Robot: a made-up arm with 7 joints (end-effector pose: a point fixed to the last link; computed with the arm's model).
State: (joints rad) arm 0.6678 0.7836 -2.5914 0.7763 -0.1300 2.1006 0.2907
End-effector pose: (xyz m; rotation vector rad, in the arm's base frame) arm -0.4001 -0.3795 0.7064 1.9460 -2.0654 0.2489
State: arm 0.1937 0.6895 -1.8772 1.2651 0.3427 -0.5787 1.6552
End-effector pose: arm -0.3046 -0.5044 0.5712 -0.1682 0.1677 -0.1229
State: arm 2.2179 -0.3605 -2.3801 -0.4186 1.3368 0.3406 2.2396
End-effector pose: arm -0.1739 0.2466 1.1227 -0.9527 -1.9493 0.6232
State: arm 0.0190 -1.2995 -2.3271 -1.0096 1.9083 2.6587 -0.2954
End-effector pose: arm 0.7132 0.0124 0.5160 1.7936 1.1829 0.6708
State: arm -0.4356 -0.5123 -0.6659 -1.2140 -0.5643 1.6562 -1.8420
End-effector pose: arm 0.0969 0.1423 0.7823 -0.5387 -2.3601 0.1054
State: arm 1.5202 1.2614 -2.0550 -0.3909 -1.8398 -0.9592 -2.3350
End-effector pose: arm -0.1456 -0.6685 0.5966 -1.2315 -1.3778 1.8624
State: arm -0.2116 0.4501 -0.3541 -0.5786 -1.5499 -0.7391 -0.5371
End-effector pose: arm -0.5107 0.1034 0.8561 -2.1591 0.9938 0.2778
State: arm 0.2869 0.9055 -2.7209 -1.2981 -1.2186 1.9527 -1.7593
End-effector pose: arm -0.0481 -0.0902 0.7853 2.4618 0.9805 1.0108
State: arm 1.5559 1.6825 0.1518 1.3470 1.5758 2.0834 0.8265
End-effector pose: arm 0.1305 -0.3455 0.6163 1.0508 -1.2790 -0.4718
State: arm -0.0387 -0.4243 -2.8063 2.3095 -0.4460 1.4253 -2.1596
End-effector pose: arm -0.1509 -0.1747 0.7918 -0.1868 -0.2059 2.7364
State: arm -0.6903 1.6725 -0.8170 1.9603 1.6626 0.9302 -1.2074
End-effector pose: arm -0.3197 -0.2094 0.4641 2.3154 -0.0221 1.4505
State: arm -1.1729 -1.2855 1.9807 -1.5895 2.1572 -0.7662 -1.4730
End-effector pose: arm -0.2117 -0.6313 0.4568 0.7597 -0.7577 0.6941
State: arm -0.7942 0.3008 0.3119 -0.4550 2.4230 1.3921 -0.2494
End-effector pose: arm -0.0985 0.1042 1.1436 0.9139 2.2273 1.4221
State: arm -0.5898 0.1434 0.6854 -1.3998 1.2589 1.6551 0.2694
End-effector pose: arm -0.2878 -0.1832 0.9010 -0.1929 1.5305 2.2023
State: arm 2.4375 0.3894 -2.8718 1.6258 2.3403 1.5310 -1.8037
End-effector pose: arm 0.3778 -0.1488 0.4020 -2.5620 -0.2155 0.6793
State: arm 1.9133 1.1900 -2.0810 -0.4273 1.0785 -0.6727 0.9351
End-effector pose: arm 0.3359 -0.6841 0.6340 -1.3482 -1.5247 0.3375
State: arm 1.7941 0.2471 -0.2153 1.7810 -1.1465 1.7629 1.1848
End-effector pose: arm 0.0454 0.2571 0.9009 1.1952 2.4698 0.1123
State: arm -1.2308 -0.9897 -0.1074 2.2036 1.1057 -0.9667 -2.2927
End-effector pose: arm 0.0865 -0.2329 0.1717 -1.8668 -1.7534 -0.7983
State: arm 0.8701 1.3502 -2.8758 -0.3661 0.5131 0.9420 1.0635
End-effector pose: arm -0.5026 -0.4658 0.5645 -1.8762 1.1470 -1.4468
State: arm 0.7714 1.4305 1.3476 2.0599 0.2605 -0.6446 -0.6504
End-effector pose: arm -0.2074 0.1402 0.5152 0.2399 0.2178 -1.0565
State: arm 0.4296 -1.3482 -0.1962 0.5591 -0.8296 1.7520 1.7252
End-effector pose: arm 0.7535 0.2861 0.4320 -2.3862 -1.3775 0.6951
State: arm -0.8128 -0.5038 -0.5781 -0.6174 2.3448 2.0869 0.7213
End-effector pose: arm 0.2702 -0.3300 0.9837 -1.2078 -1.5921 -1.7389
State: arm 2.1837 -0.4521 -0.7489 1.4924 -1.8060 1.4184 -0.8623
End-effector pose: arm -0.1840 0.5924 0.6354 -0.1110 -0.3231 0.7797
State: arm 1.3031 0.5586 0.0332 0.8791 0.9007 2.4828 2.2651
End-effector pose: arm 0.1600 -0.1007 0.9277 1.4075 -0.9862 -0.4899
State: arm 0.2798 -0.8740 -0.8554 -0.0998 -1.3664 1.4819 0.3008
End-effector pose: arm 0.5609 0.2815 0.8219 1.1271 -0.6266 -0.0217
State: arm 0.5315 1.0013 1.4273 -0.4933 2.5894 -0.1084 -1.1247
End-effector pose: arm -0.5569 -0.5173 0.7009 -2.2943 0.1346 1.6632
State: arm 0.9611 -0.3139 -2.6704 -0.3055 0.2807 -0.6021 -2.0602
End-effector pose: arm 0.1913 0.2219 1.1803 0.2391 -0.4079 -2.0916
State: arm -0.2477 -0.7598 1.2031 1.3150 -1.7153 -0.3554 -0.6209
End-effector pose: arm 0.6734 0.1970 0.7087 0.2952 0.1712 -1.7588
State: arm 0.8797 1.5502 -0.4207 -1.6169 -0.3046 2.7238 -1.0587
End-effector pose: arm -0.1099 -0.2706 0.1763 1.1664 1.5352 -0.0271
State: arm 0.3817 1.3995 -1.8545 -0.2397 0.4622 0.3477 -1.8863
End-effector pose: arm -0.7646 -0.2605 0.4026 1.9189 -1.6818 -1.0915
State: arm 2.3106 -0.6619 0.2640 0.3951 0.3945 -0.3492 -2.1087
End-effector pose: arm -0.4392 0.5874 0.8136 -1.3583 0.8860 1.5935
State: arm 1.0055 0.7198 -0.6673 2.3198 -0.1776 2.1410 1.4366
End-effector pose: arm 0.2496 -0.1951 0.6907 -1.4963 -1.2971 -0.2510
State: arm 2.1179 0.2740 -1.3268 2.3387 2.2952 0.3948 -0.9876
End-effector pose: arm 0.2205 0.2459 0.3690 -0.5591 -1.9021 0.5127
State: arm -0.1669 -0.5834 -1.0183 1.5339 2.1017 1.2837 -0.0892
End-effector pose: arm 0.2495 -0.4404 0.4565 -1.9149 0.3542 -0.4902
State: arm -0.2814 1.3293 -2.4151 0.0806 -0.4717 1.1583 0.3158
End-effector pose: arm -0.6678 0.2482 0.5521 -0.5808 2.6236 -0.3651
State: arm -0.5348 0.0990 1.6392 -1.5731 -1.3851 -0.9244 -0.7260
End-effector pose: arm -0.0852 -0.4055 0.6956 -2.5628 -1.5236 0.1547
